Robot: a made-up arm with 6 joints. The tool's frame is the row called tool. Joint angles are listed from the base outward.
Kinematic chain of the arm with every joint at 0, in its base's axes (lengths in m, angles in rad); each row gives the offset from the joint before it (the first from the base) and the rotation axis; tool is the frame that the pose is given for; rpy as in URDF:
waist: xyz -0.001 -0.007 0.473 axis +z
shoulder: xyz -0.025 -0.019 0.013 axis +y
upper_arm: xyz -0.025 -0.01 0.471 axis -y
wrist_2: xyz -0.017 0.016 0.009 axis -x
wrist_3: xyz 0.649 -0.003 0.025 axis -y
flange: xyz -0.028 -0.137 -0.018 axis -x
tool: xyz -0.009 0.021 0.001 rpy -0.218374 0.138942 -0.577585
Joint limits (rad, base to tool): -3.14..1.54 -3..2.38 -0.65..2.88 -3.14..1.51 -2.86..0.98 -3.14..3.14
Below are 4 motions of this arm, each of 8 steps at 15 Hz.
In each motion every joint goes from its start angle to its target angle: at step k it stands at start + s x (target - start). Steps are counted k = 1, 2, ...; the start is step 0. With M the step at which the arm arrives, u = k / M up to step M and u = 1 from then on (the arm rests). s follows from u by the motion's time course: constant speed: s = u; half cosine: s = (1 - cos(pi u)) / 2; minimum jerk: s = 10 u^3 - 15 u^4 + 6 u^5.
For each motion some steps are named. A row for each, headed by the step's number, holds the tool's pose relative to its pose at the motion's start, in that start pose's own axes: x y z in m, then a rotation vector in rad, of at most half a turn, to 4 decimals.
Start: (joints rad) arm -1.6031 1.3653 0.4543 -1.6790 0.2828 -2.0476
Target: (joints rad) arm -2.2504 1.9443 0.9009 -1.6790 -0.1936 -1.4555
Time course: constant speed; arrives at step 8
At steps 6, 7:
6: -0.0457 0.3821 0.1238 0.0233 -0.1205 -0.0605
7: -0.0695 0.4337 0.1596 0.0253 -0.1229 -0.0770

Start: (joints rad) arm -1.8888 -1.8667 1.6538 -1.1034 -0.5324 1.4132
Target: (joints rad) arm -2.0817 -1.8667 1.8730 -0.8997 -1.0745 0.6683
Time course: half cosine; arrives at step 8
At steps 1, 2, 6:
1: -0.0007 0.0019 0.0085 0.0135 0.0024 0.0269
2: -0.0031 0.0070 0.0327 0.0491 0.0126 0.1036
6: -0.0313 0.0344 0.1919 0.1828 0.2021 0.5697

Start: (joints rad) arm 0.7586 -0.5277 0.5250 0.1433 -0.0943 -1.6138
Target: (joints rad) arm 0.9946 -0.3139 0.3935 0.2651 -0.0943 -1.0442
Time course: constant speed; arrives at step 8
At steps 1, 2, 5, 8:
1: 0.0331 -0.0157 -0.0044 -0.0587 -0.0050 -0.0515
2: 0.0657 -0.0319 -0.0112 -0.1207 -0.0071 -0.1005
5: 0.1585 -0.0823 -0.0447 -0.3257 0.0025 -0.2302
8: 0.2414 -0.1351 -0.0970 -0.5563 0.0320 -0.3272

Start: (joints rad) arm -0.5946 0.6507 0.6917 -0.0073 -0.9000 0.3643
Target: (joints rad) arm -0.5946 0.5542 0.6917 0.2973 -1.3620 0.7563
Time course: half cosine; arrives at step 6
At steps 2, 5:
2: -0.0282 -0.0209 0.0046 -0.1731 0.0236 -0.0410
5: -0.1094 -0.0727 0.0164 -0.6192 0.1272 -0.1098

